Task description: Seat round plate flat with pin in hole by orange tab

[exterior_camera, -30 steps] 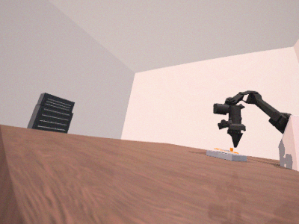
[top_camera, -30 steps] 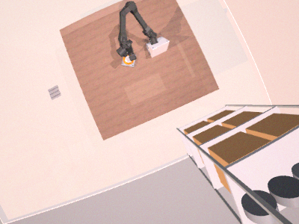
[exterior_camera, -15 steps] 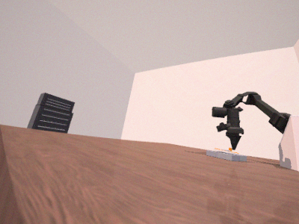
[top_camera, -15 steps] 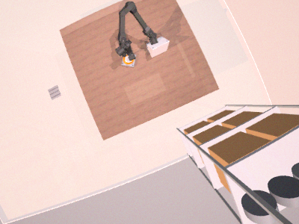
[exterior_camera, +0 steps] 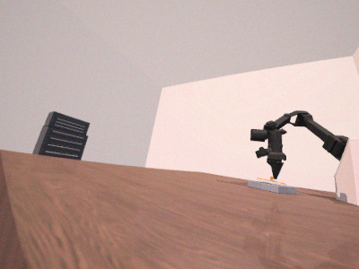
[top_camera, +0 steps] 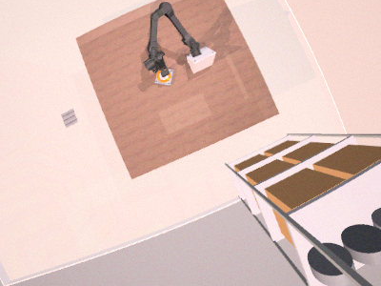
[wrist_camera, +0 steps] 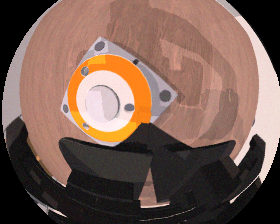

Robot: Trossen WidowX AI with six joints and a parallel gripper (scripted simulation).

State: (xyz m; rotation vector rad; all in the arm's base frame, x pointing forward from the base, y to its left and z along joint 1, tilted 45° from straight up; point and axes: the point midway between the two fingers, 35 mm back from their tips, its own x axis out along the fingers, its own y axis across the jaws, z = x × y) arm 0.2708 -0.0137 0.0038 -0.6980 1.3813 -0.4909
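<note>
Right now my gripper tip is 5 cm to the right of the base, 2 cm above it and 1 cm short of it.
</note>
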